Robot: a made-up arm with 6 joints. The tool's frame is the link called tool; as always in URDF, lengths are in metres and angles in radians. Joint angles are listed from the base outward. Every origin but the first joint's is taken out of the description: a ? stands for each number. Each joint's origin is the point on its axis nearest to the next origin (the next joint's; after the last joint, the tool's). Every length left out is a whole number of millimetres.
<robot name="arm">
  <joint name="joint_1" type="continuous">
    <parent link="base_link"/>
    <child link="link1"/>
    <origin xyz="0 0 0.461" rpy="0 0 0"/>
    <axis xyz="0 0 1"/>
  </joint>
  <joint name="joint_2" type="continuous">
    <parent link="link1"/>
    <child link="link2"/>
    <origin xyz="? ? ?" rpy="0 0 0"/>
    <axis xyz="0 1 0"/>
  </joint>
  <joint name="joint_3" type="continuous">
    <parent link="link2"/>
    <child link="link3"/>
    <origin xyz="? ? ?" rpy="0 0 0"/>
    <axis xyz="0 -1 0"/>
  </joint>
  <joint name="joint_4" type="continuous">
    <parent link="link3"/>
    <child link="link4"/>
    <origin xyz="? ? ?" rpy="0 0 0"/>
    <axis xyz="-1 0 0"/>
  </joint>
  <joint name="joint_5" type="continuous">
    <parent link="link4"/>
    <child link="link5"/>
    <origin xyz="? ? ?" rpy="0 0 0"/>
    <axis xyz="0 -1 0"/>
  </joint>
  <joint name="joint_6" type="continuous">
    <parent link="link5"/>
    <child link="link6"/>
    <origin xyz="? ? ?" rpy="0 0 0"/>
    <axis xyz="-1 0 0"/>
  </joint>
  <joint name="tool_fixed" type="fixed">
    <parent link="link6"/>
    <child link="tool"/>
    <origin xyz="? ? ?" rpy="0 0 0"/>
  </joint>
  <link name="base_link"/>
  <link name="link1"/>
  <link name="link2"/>
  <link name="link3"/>
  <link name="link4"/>
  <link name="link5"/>
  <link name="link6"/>
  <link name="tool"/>
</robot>
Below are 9 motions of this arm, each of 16 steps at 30 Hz.
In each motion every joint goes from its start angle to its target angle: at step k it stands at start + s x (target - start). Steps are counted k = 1, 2, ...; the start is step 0. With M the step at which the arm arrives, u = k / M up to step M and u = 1 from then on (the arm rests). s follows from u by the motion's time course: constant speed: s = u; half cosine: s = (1 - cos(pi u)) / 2; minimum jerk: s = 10 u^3 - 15 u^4 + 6 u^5.
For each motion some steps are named. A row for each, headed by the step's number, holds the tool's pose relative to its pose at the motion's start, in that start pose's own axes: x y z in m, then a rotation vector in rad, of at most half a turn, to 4 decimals.
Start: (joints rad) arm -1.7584 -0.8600 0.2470 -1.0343 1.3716 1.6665
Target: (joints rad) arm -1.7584 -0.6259 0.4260 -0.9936 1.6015 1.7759
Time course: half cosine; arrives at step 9
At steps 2, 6, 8, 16:
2: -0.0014 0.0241 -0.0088 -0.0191 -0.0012 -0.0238
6: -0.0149 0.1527 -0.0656 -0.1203 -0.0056 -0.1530
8: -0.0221 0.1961 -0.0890 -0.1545 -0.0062 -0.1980
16: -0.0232 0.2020 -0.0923 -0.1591 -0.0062 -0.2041

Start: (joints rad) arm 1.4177 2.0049 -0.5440 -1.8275 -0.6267 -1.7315
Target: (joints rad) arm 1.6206 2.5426 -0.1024 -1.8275 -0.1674 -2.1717
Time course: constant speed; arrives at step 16
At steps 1, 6, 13, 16:
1: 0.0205 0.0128 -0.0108 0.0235 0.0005 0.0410
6: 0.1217 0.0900 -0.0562 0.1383 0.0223 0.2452
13: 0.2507 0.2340 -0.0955 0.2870 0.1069 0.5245
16: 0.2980 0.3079 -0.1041 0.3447 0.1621 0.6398

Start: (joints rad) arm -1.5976 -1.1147 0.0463 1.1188 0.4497 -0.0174
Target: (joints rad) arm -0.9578 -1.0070 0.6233 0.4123 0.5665 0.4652
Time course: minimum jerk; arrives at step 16
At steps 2, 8, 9, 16:
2: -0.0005 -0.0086 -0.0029 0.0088 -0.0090 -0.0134
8: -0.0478 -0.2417 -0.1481 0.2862 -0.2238 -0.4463
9: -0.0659 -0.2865 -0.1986 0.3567 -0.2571 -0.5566
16: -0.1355 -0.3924 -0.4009 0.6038 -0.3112 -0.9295

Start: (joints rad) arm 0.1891 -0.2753 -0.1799 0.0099 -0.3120 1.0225
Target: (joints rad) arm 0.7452 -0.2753 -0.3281 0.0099 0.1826 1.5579
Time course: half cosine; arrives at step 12
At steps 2, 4, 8, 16:
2: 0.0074 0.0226 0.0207 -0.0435 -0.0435 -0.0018
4: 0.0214 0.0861 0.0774 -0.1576 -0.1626 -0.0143
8: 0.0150 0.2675 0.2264 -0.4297 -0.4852 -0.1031
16: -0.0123 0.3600 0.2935 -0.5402 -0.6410 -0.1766

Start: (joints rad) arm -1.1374 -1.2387 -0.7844 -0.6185 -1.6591 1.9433
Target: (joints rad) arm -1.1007 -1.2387 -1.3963 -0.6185 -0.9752 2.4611
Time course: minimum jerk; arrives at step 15
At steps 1, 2, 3, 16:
1: 0.0014 0.0003 -0.0009 -0.0005 0.0001 -0.0005
2: 0.0100 0.0026 -0.0065 -0.0037 0.0004 -0.0033
3: 0.0301 0.0081 -0.0193 -0.0111 0.0016 -0.0097
16: 0.4935 0.2926 -0.2403 -0.2040 0.1538 -0.0829

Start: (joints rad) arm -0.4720 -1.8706 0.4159 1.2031 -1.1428 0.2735
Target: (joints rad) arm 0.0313 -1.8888 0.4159 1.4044 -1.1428 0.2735
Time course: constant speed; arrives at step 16
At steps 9, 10, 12, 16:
9: 0.3579 -0.0563 -0.2516 0.1022 0.1510 0.1079
10: 0.3963 -0.0558 -0.2825 0.1124 0.1681 0.1205
12: 0.4717 -0.0505 -0.3457 0.1322 0.2026 0.1460
16: 0.6164 -0.0237 -0.4770 0.1689 0.2721 0.1988

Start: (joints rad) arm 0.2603 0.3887 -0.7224 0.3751 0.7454 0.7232
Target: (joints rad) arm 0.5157 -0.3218 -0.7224 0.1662 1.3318 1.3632
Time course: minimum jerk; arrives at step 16
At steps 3, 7, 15, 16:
3: -0.0057 -0.0167 0.0245 -0.0368 -0.0434 -0.0458
7: -0.0699 -0.1173 0.1903 -0.2703 -0.3154 -0.3916
15: -0.2895 -0.2388 0.4452 -0.5376 -0.6529 -1.1628
16: -0.2905 -0.2391 0.4459 -0.5380 -0.6536 -1.1659

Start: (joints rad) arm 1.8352 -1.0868 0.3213 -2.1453 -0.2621 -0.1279
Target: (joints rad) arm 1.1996 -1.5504 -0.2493 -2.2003 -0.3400 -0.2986
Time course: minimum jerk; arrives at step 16
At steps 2, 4, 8, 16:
2: -0.0050 -0.0039 -0.0052 -0.0060 -0.0014 -0.0027
4: -0.0325 -0.0265 -0.0325 -0.0386 -0.0097 -0.0176
8: -0.1646 -0.1572 -0.1321 -0.1851 -0.0550 -0.0813
16: -0.3497 -0.3594 -0.1799 -0.3678 -0.1288 -0.1503

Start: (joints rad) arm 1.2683 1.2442 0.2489 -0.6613 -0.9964 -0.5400
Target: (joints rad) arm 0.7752 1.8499 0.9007 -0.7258 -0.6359 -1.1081
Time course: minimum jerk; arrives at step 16
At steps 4, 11, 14, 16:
4: 0.0031 -0.0256 0.0816 0.1022 -0.0327 0.0570
11: 0.0866 -0.3637 0.5685 0.8286 -0.2028 0.4727
14: 0.1239 -0.4707 0.6492 0.9967 -0.2290 0.5742
16: 0.1280 -0.4815 0.6563 1.0132 -0.2314 0.5843

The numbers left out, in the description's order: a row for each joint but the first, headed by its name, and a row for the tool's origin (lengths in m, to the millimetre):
joint_2: 0 0 0
joint_3: 0 0 0.878
joint_4: 1.029 0 0
joint_5: 0 -0.134 0
joint_6: 0 0 0
tool: 0 0 0

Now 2 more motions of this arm.
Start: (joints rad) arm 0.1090 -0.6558 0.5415 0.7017 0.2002 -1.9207
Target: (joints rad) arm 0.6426 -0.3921 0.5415 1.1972 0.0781 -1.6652
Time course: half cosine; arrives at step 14
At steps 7, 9, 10, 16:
7: 0.0780 -0.1994 -0.0790 -0.1036 0.1458 -0.1120
9: 0.1065 -0.2680 -0.1468 -0.1540 0.2248 -0.1351
10: 0.1174 -0.2931 -0.1820 -0.1771 0.2611 -0.1395
16: 0.1358 -0.3333 -0.2604 -0.2248 0.3350 -0.1379

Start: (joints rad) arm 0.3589 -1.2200 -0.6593 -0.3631 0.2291 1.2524
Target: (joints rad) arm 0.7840 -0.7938 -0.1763 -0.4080 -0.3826 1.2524
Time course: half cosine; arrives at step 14
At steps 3, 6, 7, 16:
3: 0.0423 -0.0095 0.0174 0.0367 -0.0072 0.0813
6: 0.1522 -0.0236 0.0638 0.1217 -0.0354 0.2930
7: 0.1959 -0.0249 0.0834 0.1517 -0.0503 0.3782
16: 0.3843 -0.0005 0.1861 0.2581 -0.1442 0.7661

